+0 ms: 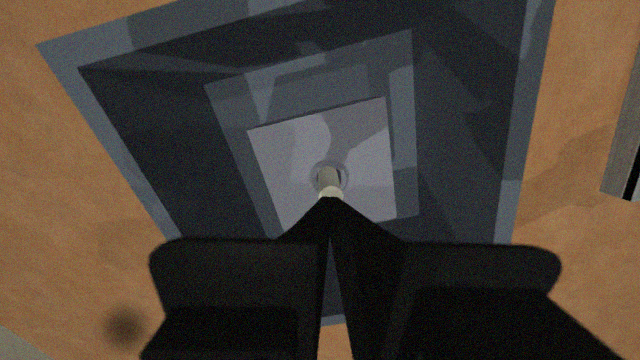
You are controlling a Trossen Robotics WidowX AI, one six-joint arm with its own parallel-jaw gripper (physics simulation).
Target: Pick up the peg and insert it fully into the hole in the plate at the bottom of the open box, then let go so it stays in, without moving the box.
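Places are measured from the arm's base along level axes (x up, y back, z right), in millimetres.
Pixels of known places: gripper, fingertip midpoint: (329,204).
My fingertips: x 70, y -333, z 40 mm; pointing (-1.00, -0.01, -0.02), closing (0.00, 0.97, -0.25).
Note:
Behind a point stands the place of what it marks.
The pale beige peg (328,177) {y -330, x 53, z 50 mm} stands in the ringed hole (345,175) {y -319, x 38, z 43 mm} of the light grey plate (295,155) {y -350, x 36, z 63 mm}. A dark gap shows at its right side inside the hole. The plate lies at the bottom of the open blue-grey box (510,200) {y -240, x 76, z 25 mm}. My gripper (329,204) {y -333, x 70, z 40 mm} is shut with nothing between the fingers. Its tips meet just at the near side of the peg's pale top end and cover part of it. How deep the peg sits, and whether the tips touch it, I cannot tell.
The box walls rise around the plate, and the box's rim (100,31) {y -400, x 76, z 134 mm} shows at the upper left. The box stands on an orange-brown wooden surface (60,200) {y -618, x -22, z 57 mm}. A grey bar-like object (621,150) {y -54, x -14, z -12 mm} with a black strip lies at the right edge.

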